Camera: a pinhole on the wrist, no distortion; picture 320 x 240 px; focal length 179.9 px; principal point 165.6 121.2 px. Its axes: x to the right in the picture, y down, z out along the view. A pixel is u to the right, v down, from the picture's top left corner.
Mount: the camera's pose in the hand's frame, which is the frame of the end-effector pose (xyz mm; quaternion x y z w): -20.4 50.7 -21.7 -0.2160 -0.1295 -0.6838 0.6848
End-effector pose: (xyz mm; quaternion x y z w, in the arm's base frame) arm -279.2 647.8 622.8 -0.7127 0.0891 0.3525 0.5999
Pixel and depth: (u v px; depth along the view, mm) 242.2 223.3 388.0
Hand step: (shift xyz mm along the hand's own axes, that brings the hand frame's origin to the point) 249.1 82.4 369.0
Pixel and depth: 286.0 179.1 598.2
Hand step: 253.8 -24.4 667.0
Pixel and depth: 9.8 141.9 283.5
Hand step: 37.8 400.1 105.9
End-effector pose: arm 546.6 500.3 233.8 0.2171 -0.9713 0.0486 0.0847
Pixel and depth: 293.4 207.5 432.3
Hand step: 246.1 -21.2 476.3
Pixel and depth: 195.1 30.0 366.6
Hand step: -159.7 176.4 348.9
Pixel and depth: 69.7 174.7 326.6
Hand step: 109.1 355.7 169.6
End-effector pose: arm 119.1 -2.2 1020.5 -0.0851 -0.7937 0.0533 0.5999
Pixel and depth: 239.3 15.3 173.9
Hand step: -99.2 73.1 176.0
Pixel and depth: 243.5 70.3 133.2
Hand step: -40.3 64.0 126.3
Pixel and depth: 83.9 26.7 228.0
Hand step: -115.6 253.1 142.6
